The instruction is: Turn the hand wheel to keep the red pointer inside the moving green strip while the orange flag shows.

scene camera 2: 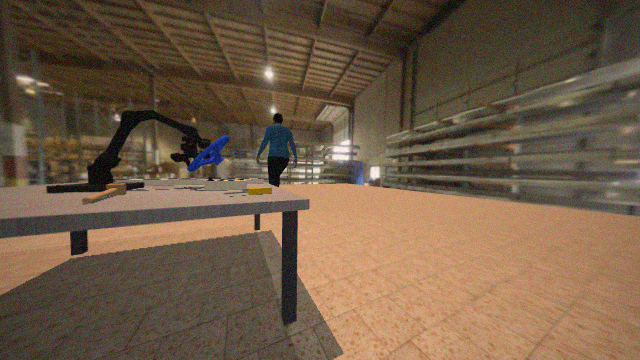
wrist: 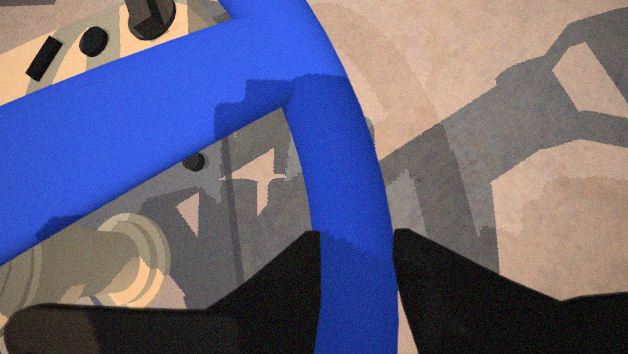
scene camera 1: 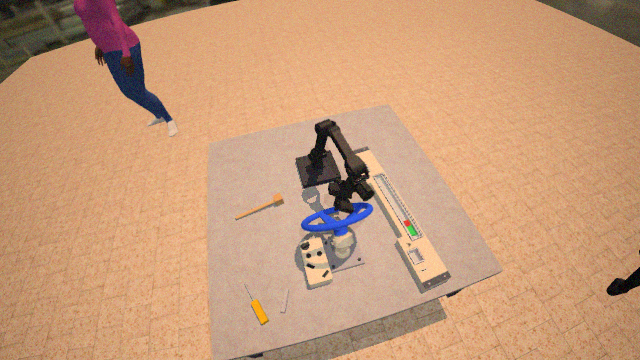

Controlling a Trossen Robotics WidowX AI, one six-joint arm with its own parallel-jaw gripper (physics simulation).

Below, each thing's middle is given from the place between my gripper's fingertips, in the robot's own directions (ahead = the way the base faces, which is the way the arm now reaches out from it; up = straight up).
My gripper is now 9 cm below the blue hand wheel [scene camera 1: 339,227], 9 cm short of it and 3 cm to the left of it. The rest, counted from my hand: beige block [scene camera 1: 315,274]: 17 cm ahead, 16 cm to the right, 9 cm below.
